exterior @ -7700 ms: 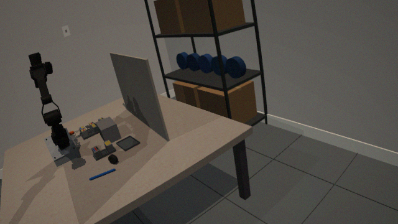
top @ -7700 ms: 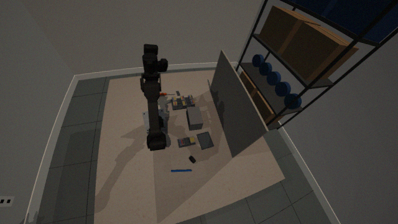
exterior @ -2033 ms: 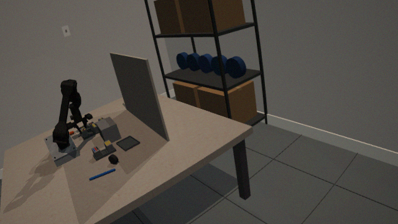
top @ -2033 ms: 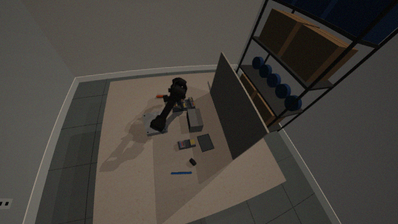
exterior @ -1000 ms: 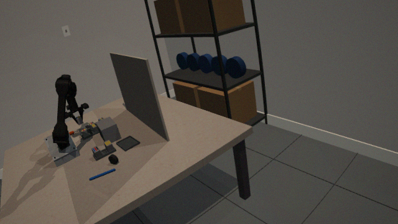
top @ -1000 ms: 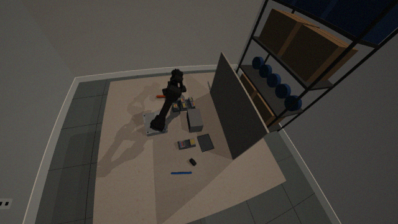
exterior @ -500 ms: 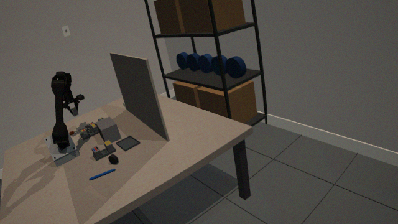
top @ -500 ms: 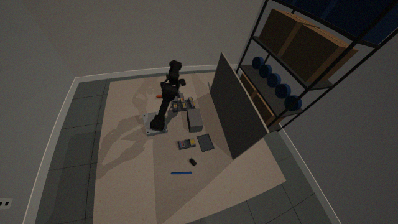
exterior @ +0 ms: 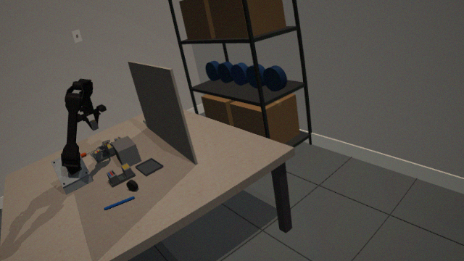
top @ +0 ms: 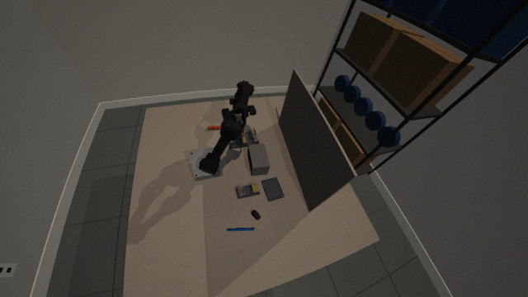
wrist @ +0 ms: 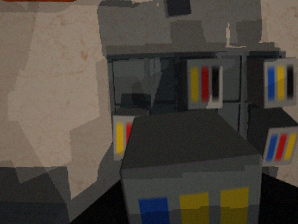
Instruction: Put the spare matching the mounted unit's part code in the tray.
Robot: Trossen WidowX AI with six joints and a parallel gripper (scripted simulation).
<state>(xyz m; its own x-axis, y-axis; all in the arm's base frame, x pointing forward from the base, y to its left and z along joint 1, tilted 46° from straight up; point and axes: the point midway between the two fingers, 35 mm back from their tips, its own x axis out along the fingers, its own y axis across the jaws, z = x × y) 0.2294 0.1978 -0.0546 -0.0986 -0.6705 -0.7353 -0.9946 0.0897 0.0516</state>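
Right now the shallow tray is 90 mm ahead of my gripper tip, 400 mm to the right of it and 180 mm below it. Round my gripper tip: rack 40 mm ahead, 180 mm below; then grey spare 20 mm above; then grey mounted unit 70 mm ahead, 200 mm to the right, 130 mm below.
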